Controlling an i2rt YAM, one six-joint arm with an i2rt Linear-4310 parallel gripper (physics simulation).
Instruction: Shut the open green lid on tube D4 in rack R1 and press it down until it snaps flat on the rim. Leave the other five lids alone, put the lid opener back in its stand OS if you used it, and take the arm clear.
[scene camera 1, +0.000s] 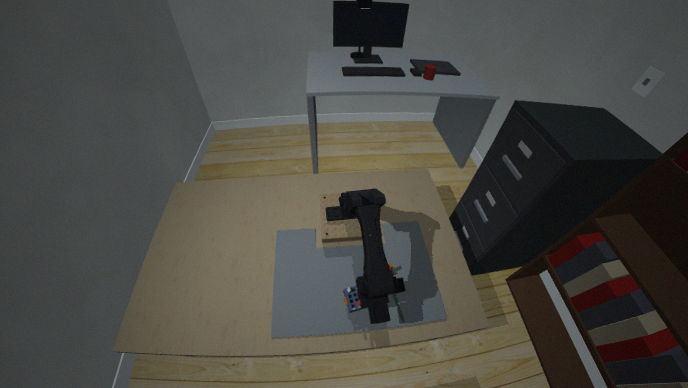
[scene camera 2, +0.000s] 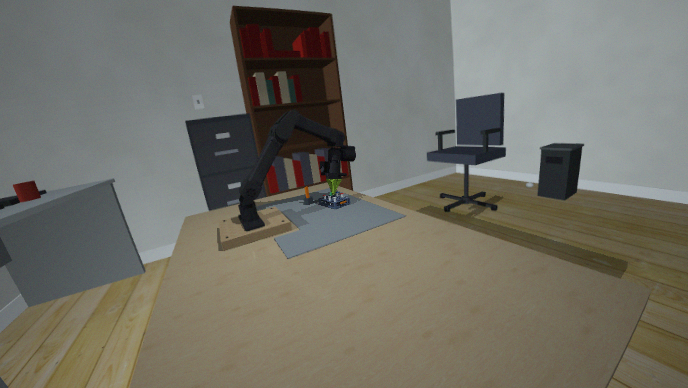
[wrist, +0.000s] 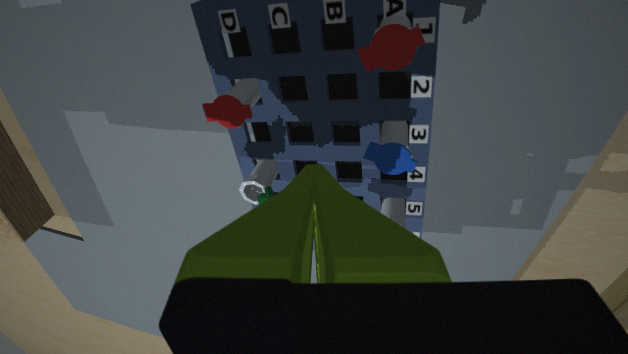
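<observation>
Gripper (wrist: 314, 178) shut, holding nothing. Grey mat (scene camera 1: 308, 285) in view. Wrist view too: grey mat (wrist: 112, 106).
</observation>
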